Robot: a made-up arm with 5 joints.
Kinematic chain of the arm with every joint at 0, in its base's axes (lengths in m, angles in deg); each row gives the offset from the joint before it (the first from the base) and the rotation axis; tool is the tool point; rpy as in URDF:
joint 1: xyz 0 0 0.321 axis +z
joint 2: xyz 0 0 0 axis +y
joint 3: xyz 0.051 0 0.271 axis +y
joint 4: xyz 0.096 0 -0.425 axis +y
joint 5: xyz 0.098 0 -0.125 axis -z
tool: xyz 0 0 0 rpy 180 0 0
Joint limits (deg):
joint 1: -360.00..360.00
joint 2: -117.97..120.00
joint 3: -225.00..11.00
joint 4: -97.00..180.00
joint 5: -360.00..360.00
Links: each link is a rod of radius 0.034 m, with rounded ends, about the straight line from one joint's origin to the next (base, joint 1, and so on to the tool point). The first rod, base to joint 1, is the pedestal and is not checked.
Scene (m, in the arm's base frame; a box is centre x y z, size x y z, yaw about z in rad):
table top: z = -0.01
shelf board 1: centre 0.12 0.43 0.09 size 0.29 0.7 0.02 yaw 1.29
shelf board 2: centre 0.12 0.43 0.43 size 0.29 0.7 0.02 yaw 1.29
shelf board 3: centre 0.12 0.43 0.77 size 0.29 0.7 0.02 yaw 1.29
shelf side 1: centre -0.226 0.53 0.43 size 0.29 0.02 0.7 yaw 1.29
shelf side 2: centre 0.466 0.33 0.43 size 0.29 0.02 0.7 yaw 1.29
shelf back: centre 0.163 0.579 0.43 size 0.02 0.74 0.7 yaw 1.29
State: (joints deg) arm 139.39 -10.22 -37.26 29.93 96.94
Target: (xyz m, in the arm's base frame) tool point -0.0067 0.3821 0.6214
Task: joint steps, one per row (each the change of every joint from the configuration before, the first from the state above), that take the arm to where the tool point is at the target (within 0.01 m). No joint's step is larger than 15 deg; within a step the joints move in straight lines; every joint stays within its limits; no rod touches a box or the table.
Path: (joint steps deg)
1: -2.11 -13.31 5.63 8.78 -3.71
2: -2.12 -13.31 5.62 8.79 -3.72
3: -2.11 -13.32 5.63 8.78 -3.71
4: -2.12 -13.31 5.63 8.78 -3.72
5: -2.11 -13.31 5.63 8.78 -3.71
6: -9.89 -12.39 -5.42 -2.23 9.28
7: -9.88 -12.40 -5.42 -2.24 9.29
8: -6.02 14.79 -4.53 -11.30 0.00
9: -6.01 14.79 -4.52 -11.30 0.00
10: -6.02 14.80 -4.52 -11.30 0.00

